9 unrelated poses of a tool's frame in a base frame.
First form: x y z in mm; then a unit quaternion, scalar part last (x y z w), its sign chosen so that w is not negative.
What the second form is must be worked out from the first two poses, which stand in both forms.
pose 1, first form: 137.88 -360.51 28.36 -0.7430 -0.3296 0.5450 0.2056
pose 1, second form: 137.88 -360.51 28.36 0.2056 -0.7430 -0.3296 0.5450
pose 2, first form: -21.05 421.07 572.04 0.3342 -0.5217 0.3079 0.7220
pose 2, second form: -21.05 421.07 572.04 0.7220 0.3342 -0.5217 0.3079
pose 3, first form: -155.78 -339.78 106.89 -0.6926 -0.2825 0.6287 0.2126
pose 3, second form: -155.78 -339.78 106.89 0.2126 -0.6926 -0.2825 0.6287
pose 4, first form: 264.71 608.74 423.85 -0.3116 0.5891 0.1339 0.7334
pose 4, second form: 264.71 608.74 423.85 0.7334 -0.3116 0.5891 0.1339
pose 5, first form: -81.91 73.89 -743.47 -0.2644 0.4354 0.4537 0.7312
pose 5, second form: -81.91 73.89 -743.47 0.7312 -0.2644 0.4354 0.4537
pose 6, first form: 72.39 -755.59 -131.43 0.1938 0.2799 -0.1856 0.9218
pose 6, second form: 72.39 -755.59 -131.43 0.9218 0.1938 0.2799 -0.1856
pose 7, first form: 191.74 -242.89 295.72 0.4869 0.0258 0.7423 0.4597
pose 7, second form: 191.74 -242.89 295.72 0.4597 0.4869 0.0258 0.7423
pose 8, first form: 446.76 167.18 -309.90 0.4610 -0.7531 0.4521 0.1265
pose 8, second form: 446.76 167.18 -309.90 0.1265 0.4610 -0.7531 0.4521
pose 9, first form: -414.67 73.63 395.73 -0.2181 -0.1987 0.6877 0.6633
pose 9, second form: -414.67 73.63 395.73 0.6633 -0.2181 -0.1987 0.6877
